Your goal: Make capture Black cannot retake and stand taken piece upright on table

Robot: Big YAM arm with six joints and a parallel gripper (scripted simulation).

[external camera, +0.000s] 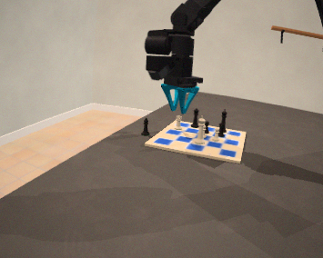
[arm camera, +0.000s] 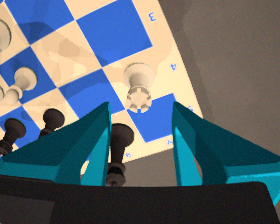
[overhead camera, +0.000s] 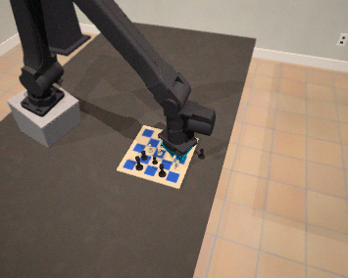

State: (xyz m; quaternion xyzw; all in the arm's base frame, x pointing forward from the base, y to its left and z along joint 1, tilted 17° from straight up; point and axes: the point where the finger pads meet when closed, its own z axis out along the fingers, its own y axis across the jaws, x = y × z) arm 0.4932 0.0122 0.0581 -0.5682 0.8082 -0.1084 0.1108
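Right now my hand is 80 mm past the blue-and-cream chessboard, 30 mm to the right of it and 60 mm above it. Also, from my hand: tall white piece: 80 mm behind, 70 mm to the left, 20 mm below; tall black piece: 120 mm behind, 50 mm to the right, 20 mm below.
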